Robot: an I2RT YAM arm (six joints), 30 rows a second.
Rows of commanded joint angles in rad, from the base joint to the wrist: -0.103, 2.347, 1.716, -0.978, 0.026, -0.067; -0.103, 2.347, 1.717, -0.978, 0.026, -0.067; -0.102, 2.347, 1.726, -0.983, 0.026, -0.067; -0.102, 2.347, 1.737, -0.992, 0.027, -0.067; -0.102, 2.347, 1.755, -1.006, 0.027, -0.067; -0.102, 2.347, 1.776, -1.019, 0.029, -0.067; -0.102, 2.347, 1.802, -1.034, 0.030, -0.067; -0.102, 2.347, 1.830, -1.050, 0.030, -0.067; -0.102, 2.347, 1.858, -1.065, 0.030, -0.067; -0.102, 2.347, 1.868, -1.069, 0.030, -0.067; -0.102, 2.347, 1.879, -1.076, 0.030, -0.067; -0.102, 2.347, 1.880, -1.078, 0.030, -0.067; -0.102, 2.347, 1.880, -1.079, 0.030, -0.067; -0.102, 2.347, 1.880, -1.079, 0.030, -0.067; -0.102, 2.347, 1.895, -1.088, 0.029, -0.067; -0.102, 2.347, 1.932, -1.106, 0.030, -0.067; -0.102, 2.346, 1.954, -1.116, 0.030, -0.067; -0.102, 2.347, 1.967, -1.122, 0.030, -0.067; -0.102, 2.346, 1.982, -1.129, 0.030, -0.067; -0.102, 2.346, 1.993, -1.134, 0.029, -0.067
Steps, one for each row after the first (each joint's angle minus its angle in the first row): 0.000, 0.000, 0.001, 0.000, 0.000, 0.000; 0.001, 0.000, 0.010, -0.005, 0.000, 0.000; 0.001, 0.000, 0.021, -0.014, 0.001, 0.000; 0.001, 0.000, 0.039, -0.028, 0.001, 0.000; 0.001, 0.000, 0.060, -0.041, 0.003, 0.000; 0.001, 0.000, 0.086, -0.056, 0.004, 0.000; 0.001, 0.000, 0.114, -0.072, 0.004, 0.000; 0.001, 0.000, 0.142, -0.087, 0.004, 0.000; 0.001, 0.000, 0.152, -0.091, 0.004, 0.000; 0.001, 0.000, 0.163, -0.098, 0.004, 0.000; 0.001, 0.000, 0.164, -0.100, 0.004, 0.000; 0.001, 0.000, 0.164, -0.101, 0.004, 0.000; 0.001, 0.000, 0.164, -0.101, 0.004, 0.000; 0.001, 0.000, 0.179, -0.110, 0.003, 0.000; 0.001, 0.000, 0.216, -0.128, 0.004, 0.000; 0.001, -0.001, 0.238, -0.138, 0.004, 0.000; 0.001, 0.000, 0.251, -0.144, 0.004, 0.000; 0.001, -0.001, 0.266, -0.151, 0.004, 0.000; 0.001, -0.001, 0.277, -0.156, 0.003, 0.000
